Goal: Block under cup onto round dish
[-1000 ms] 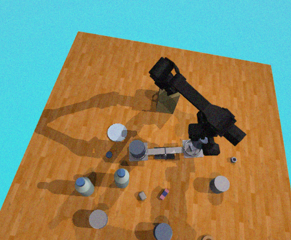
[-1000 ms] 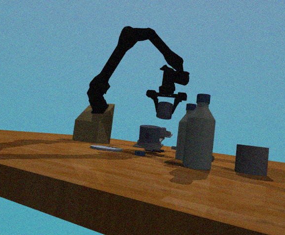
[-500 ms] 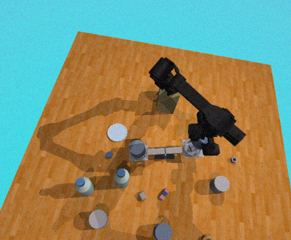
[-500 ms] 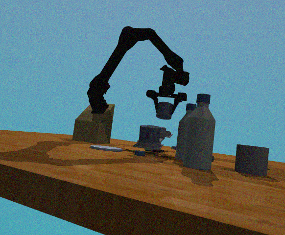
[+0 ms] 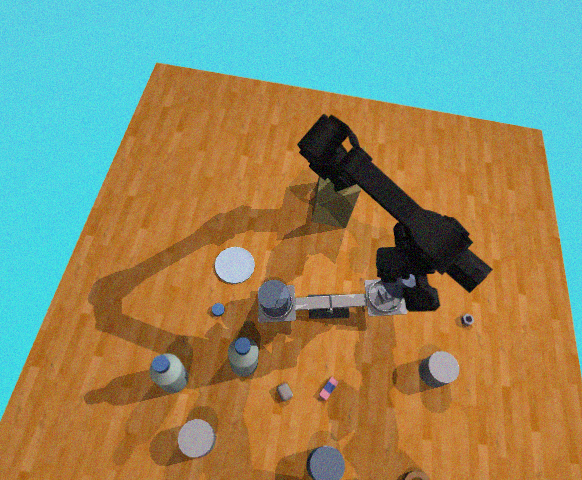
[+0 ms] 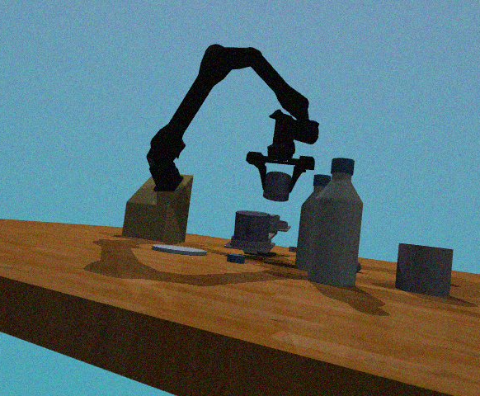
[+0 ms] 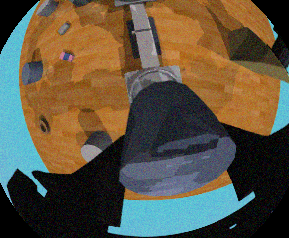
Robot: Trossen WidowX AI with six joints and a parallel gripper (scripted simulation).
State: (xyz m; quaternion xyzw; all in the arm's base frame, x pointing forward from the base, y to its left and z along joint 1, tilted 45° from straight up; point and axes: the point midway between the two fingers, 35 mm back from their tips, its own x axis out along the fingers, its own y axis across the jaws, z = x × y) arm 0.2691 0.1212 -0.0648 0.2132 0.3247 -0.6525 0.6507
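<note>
Now: gripper tip 80 mm above the grey-blue block and 10 mm to the left of it. Round my gripper tip: nut 220 mm to the left, 160 mm below, 10 mm ahead; pink eraser 220 mm ahead, 160 mm below, 120 mm to the right; cup 290 mm to the right, 110 mm below, 40 mm ahead.
</note>
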